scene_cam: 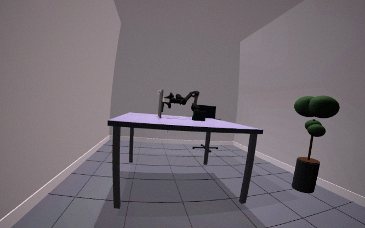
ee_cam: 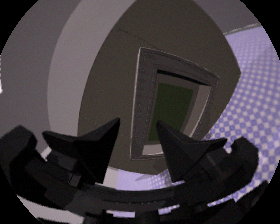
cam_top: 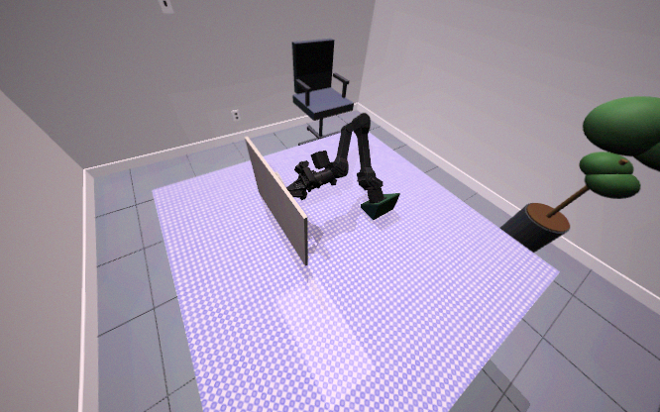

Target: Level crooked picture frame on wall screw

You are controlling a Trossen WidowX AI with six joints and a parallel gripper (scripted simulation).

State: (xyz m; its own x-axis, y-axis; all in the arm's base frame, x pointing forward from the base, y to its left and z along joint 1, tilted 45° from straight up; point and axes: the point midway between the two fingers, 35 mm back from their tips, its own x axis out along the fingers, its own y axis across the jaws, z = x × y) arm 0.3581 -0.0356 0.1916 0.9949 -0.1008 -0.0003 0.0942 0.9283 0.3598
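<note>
My gripper tip is now 10 mm short of the picture frame, 30 mm to the left of it and 50 mm above it. The rest, counted from my gripper tip: wall panel (20 mm ahead, 30 mm to the right, 50 mm below).
</note>
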